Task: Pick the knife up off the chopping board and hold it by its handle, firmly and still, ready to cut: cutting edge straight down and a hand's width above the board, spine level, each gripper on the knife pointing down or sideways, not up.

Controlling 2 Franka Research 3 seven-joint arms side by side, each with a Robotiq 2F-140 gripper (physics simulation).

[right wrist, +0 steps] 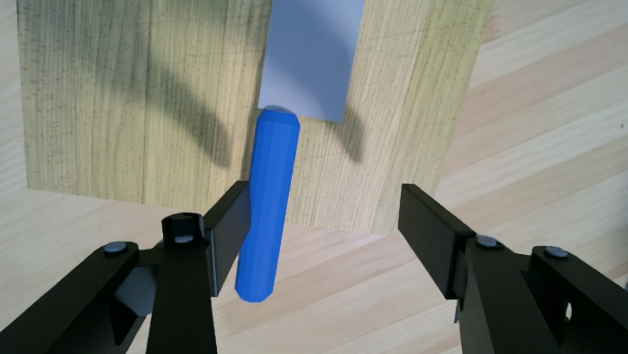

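The knife lies on the chopping board (100,150) in the right wrist view. Its blue handle (270,200) runs from the middle of the view down past the board's near edge, and its grey-blue blade (310,65) reaches out of view at the top, with its broad side facing the camera. My right gripper (325,205) is open and empty, its fingers wide apart. The handle shows between the fingers, close beside the left-hand finger; whether they touch cannot be told. The far part of the blade is out of view. My left gripper does not show in this view.
The light wooden table top (550,150) surrounds the board at the right and below. Shadows fall across the board and the blade. A small dark thing is cut off at the right edge of the view.
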